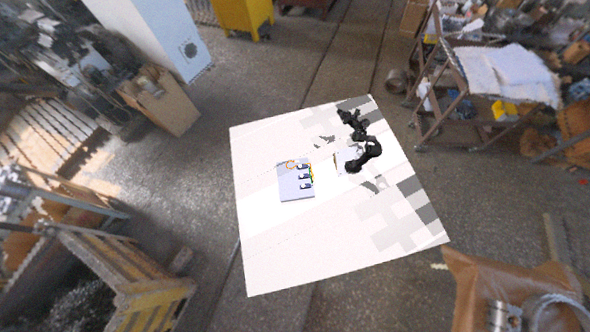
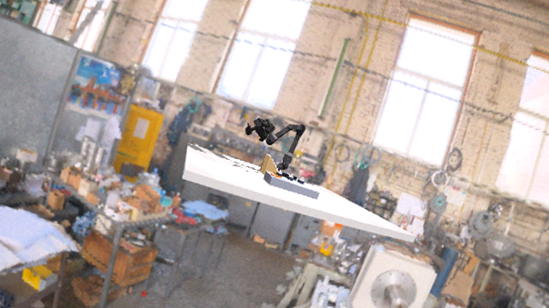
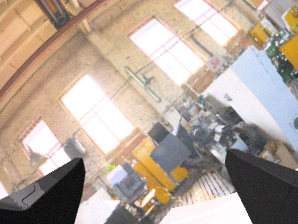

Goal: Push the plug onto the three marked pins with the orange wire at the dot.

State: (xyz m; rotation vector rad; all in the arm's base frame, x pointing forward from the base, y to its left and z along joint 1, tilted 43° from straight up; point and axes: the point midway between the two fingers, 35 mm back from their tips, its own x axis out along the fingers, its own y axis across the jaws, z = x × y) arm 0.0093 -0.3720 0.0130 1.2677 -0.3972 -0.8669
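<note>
The printed holder is 410 mm ahead of my gripper tip, 310 mm below it and 290 mm to the left of it.
</note>
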